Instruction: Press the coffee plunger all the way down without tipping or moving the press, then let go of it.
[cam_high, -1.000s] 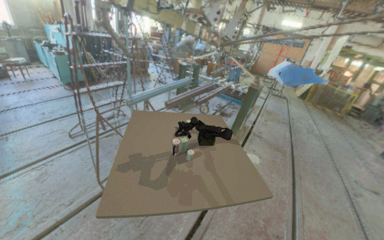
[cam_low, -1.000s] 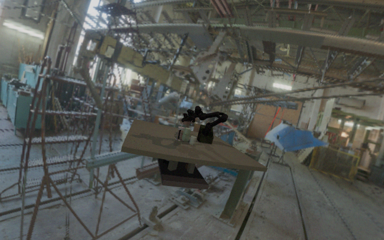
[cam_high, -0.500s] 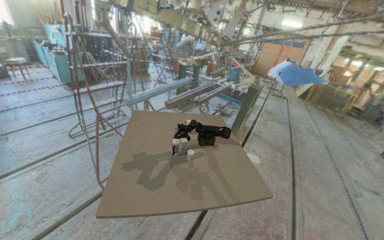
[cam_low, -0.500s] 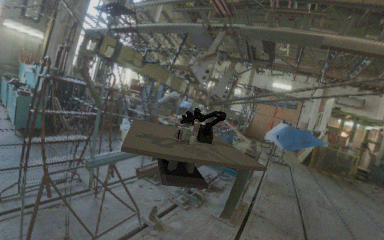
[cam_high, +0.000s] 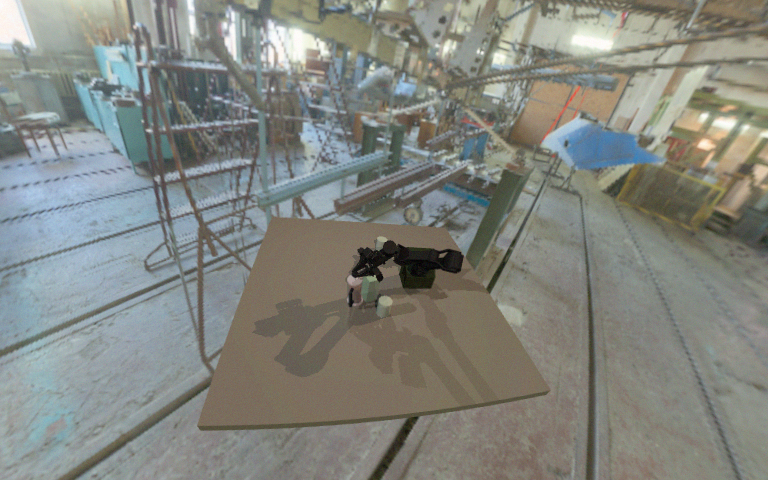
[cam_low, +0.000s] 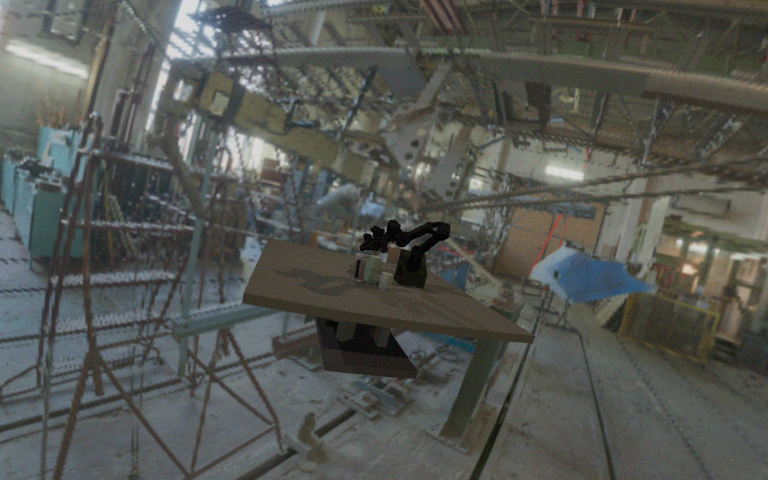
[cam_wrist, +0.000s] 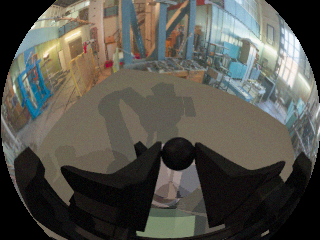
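Right now the coffee press is 90 mm below my gripper tip, 10 mm to the left of it and 10 mm behind it. Round my gripper tip: pale green block: 100 mm below, 90 mm behind, 40 mm to the right.
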